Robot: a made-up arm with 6 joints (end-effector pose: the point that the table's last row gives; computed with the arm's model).
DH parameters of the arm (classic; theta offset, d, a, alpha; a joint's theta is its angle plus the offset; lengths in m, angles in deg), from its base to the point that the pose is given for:
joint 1: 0 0.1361 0 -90
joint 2: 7.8 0 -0.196 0
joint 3: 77.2 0 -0.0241 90
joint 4: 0 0.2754 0 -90
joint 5: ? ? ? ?
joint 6: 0 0.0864 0 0
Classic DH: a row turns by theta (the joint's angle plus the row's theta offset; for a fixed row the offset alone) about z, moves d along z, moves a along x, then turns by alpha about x.
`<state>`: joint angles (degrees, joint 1 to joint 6).
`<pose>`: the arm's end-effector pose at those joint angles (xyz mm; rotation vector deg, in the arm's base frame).
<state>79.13 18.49 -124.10 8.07 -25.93 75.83</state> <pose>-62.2 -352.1 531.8 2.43 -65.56 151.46</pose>
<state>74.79 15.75 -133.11 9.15 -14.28 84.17</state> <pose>-104.3 -396.5 493.7 -7.63 -66.84 155.81</pose>
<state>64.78 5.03 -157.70 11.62 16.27 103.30</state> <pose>-227.1 -470.8 315.5 -36.69 -68.50 160.04</pose>
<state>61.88 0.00 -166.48 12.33 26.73 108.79</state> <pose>-262.2 -473.0 228.7 -46.85 -68.86 158.40</pose>
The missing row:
joint 5: 0 0 0.0001 90
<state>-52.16 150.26 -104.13 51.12 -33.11 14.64</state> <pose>264.9 -400.9 21.0 98.02 44.64 -17.99</pose>
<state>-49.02 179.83 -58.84 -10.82 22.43 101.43</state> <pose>15.7 -27.5 -205.6 -125.67 -47.49 26.14</pose>
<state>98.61 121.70 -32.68 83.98 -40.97 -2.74</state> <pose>27.2 196.3 -48.4 -18.28 137.53 12.64</pose>
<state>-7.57 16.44 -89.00 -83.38 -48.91 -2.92</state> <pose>-128.3 82.2 547.8 -45.29 -28.55 -82.46</pose>
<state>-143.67 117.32 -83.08 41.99 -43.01 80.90</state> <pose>-378.9 -229.8 190.2 51.81 -70.92 -43.55</pose>
